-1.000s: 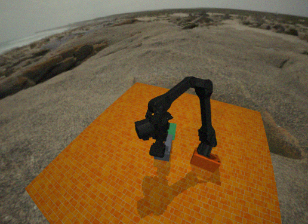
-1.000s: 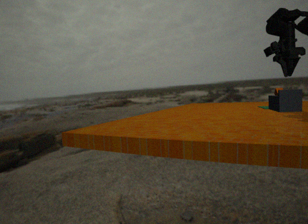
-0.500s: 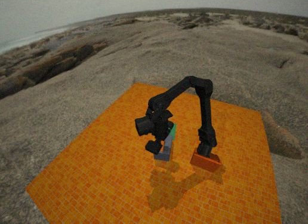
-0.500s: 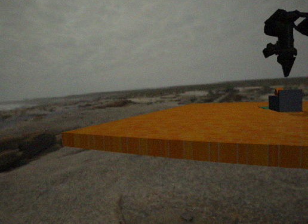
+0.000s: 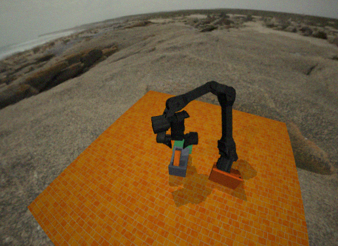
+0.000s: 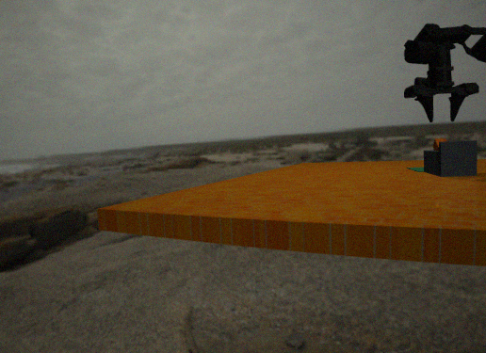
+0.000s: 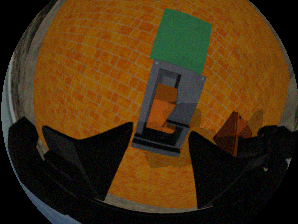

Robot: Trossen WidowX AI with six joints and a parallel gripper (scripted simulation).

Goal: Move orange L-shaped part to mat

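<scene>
My gripper tip is 20 mm past the orange L-shaped part, 20 mm to the right of it and 100 mm above it. Round my gripper tip: green mat: 10 mm ahead, 150 mm to the right, 160 mm below.
</scene>
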